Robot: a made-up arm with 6 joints.
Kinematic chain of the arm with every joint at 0, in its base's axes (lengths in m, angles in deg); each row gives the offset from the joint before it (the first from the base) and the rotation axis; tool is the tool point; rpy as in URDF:
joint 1: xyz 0 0 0.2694 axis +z
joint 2: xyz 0 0 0 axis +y
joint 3: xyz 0.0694 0 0.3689 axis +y
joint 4: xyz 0.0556 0 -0.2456 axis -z
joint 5: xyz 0 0 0 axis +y
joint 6: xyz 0.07 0 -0.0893 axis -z
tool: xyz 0 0 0 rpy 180 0 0
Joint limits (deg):
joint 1: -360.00..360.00
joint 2: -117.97..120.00
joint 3: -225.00..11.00
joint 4: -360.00..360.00
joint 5: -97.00..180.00
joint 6: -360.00..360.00
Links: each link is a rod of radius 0.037 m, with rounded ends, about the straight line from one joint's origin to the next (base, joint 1, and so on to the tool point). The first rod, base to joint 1, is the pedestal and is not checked.
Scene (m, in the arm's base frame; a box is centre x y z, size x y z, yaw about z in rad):
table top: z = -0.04
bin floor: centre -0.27 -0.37 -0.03 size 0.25 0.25 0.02 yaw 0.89
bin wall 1: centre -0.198 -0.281 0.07 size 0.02 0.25 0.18 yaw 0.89
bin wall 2: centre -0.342 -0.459 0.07 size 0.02 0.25 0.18 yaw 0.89
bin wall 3: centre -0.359 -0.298 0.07 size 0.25 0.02 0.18 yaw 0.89
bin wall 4: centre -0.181 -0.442 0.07 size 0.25 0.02 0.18 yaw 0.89
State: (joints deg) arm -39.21 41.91 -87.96 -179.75 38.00 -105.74
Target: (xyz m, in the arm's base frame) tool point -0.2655 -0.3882 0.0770
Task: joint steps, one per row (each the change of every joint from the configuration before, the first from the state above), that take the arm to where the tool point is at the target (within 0.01 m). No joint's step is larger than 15 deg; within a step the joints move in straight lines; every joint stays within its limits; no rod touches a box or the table.
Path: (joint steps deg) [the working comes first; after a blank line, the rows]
Joints at the target: -124.31 56.41 -69.83 -182.07 31.53 -105.74
Straight joint move there: touches bin wall 4.

1: -14.18 -2.41 4.01 -0.38 -1.88 0.00
2: -14.17 -2.40 4.02 -0.39 -1.87 0.00
3: -14.18 -2.41 4.01 -0.38 -1.88 0.00
4: -14.18 -2.40 4.02 -0.38 -1.87 0.00
5: -14.18 -2.41 4.01 -0.38 -1.88 0.00
6: -14.17 -2.40 4.02 -0.39 -1.87 0.00
7: -0.02 14.47 -2.98 -0.01 2.39 0.00
8: -0.02 14.46 -2.98 -0.01 2.39 0.00

